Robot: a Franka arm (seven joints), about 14 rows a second.
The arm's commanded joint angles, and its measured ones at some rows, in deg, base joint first. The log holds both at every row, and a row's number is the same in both.
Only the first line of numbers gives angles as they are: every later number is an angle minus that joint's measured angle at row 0.
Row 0, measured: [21.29, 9.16, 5.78, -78.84, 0.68, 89.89, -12.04]
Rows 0 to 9, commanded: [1.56, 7.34, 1.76, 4.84, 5.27, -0.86, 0.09]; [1.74, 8.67, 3.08, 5.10, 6.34, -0.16, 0.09]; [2.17, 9.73, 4.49, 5.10, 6.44, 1.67, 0.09]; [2.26, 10.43, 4.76, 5.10, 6.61, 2.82, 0.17]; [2.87, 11.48, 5.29, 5.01, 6.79, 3.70, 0.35]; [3.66, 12.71, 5.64, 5.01, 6.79, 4.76, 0.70]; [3.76, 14.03, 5.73, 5.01, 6.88, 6.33, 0.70]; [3.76, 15.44, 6.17, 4.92, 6.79, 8.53, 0.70]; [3.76, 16.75, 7.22, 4.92, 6.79, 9.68, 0.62]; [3.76, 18.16, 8.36, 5.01, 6.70, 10.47, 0.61]
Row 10, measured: [3.50, 14.38, 6.85, 2.56, 5.57, 9.12, 0.00]
